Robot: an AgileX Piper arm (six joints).
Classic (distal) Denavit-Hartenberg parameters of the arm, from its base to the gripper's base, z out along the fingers. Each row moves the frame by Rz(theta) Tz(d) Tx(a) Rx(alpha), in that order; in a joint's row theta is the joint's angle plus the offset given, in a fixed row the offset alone. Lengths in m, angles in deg.
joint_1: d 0.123; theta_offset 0; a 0; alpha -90
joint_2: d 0; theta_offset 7.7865; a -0.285; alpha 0
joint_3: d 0; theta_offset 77.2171; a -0.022; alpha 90
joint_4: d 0.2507; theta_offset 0; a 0; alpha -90
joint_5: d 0; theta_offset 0; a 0; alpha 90
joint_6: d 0.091; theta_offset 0; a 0; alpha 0
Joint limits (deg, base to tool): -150..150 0..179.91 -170..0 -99.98..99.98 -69.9..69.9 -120..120
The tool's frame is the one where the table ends.
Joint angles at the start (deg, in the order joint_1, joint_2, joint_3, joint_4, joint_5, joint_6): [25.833, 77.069, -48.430, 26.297, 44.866, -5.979]
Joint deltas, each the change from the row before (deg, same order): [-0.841, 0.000, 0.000, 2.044, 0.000, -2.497]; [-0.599, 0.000, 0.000, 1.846, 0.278, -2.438]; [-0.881, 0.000, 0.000, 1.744, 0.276, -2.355]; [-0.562, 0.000, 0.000, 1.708, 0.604, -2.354]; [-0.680, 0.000, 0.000, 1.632, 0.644, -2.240]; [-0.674, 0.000, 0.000, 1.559, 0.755, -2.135]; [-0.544, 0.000, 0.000, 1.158, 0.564, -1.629]
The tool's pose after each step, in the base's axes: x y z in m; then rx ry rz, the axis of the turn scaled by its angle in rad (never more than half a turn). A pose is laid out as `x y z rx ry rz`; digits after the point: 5 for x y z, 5 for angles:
0.21313 0.13297 0.24884 -0.40759 2.73535 0.64902
0.21371 0.13253 0.24965 -0.42533 2.72387 0.67356
0.21500 0.13092 0.25046 -0.43551 2.71171 0.69504
0.21509 0.13048 0.25118 -0.45662 2.70284 0.71903
0.21544 0.12953 0.25192 -0.47367 2.69397 0.74209
0.21564 0.12856 0.25264 -0.49056 2.68602 0.76537
0.21589 0.12769 0.25323 -0.50305 2.67886 0.78254

